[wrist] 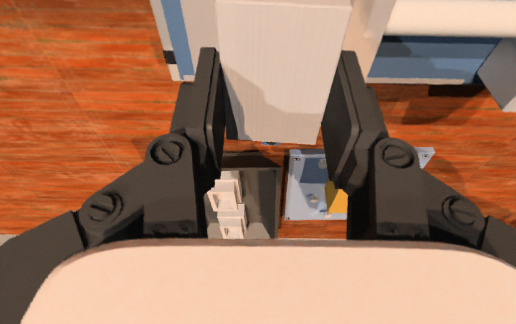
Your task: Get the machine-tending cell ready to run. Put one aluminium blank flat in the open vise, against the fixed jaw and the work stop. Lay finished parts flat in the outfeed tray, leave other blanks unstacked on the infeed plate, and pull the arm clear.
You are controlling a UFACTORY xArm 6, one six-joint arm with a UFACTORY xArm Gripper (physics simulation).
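Places are measured from the arm's base along level axes (x ahead, y left, z up), in metres.
Where they show: gripper, fingertip midpoint: (pixel 274 80).
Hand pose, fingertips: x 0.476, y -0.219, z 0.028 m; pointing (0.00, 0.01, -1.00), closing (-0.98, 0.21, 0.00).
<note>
Each offset is from my fingertips to the top centre of the thing. "pt": to the spot under its first point.
My gripper (pixel 274 80) is shut on a pale grey rectangular aluminium blank @(dx -0.001, dy -0.004, dz +0.012 m) (pixel 280 65), with a black finger pad on each side. The blank reaches from the top edge of the wrist view to its middle and hides what lies beneath it. The dark grey tray (pixel 262 200) is below it in the view, partly behind the left finger. Whitish stepped finished parts @(pt dx +0.098, dy +0.250, dz -0.088 m) (pixel 225 197) lie in the tray, close together near its left side. I cannot tell whether they all lie flat. The vise cannot be made out for certain.
A light blue plate @(dx -0.061, dy +0.313, dz -0.112 m) (pixel 298 187) with small round studs and a yellow block @(dx -0.056, dy +0.255, dz -0.069 m) (pixel 337 199) is right of the tray, partly behind the right finger. A white and blue structure @(pt dx -0.091, dy +0.053, dz -0.061 m) (pixel 430 60) with a pale cylinder @(pt dx -0.080, dy +0.009, dz -0.035 m) (pixel 450 17) is at the upper right. A blue strip @(pt dx +0.056, dy +0.011, dz -0.061 m) (pixel 178 40) shows at the upper left.
</note>
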